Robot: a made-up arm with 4 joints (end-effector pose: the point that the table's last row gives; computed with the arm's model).
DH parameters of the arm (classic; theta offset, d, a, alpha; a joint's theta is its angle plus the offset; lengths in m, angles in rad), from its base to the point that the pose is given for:
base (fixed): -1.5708 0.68 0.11 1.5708
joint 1: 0 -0.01 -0.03 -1.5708
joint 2: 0 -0.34 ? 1.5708
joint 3: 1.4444 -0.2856 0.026 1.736
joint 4: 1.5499 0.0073 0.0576 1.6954
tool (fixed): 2.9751 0.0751 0 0
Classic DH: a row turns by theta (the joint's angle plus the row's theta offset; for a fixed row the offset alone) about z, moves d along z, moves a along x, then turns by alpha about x.
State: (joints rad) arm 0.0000 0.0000 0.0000 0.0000
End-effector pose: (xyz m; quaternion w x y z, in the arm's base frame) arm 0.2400 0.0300 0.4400 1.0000 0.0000 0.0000 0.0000
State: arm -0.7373 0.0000 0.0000 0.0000
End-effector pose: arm 0.2400 0.1550 0.5965 0.9328 0.3604 0.0000 0.0000
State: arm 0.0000 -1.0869 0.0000 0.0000
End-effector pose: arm 0.2144 -0.2324 0.4400 0.8559 0.0000 0.0000 -0.5171
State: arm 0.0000 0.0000 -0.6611 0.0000
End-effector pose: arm 0.2400 -0.0272 0.4067 0.9459 0.3246 0.0000 0.0000
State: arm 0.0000 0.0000 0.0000 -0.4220
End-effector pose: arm 0.2754 0.0338 0.4569 0.9778 -0.0344 0.2049 0.0260
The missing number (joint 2, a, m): -0.13
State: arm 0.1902 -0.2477 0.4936 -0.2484
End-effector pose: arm 0.2934 -0.0258 0.4265 0.9206 -0.3341 0.1395 -0.1467
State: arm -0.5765 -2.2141 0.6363 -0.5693
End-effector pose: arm -0.0058 -0.2387 0.3151 0.3141 0.1863 0.6465 -0.6699
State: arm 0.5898 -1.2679 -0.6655 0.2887
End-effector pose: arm 0.1339 -0.3975 0.5243 0.7385 -0.0120 -0.4684 -0.4849
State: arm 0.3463 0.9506 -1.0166 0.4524
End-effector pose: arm 0.0776 -0.0019 0.2989 0.8807 0.3860 0.1179 0.2481
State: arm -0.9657 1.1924 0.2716 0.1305
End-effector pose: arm -0.0338 0.2544 0.7745 0.7564 0.3210 -0.3674 0.4357
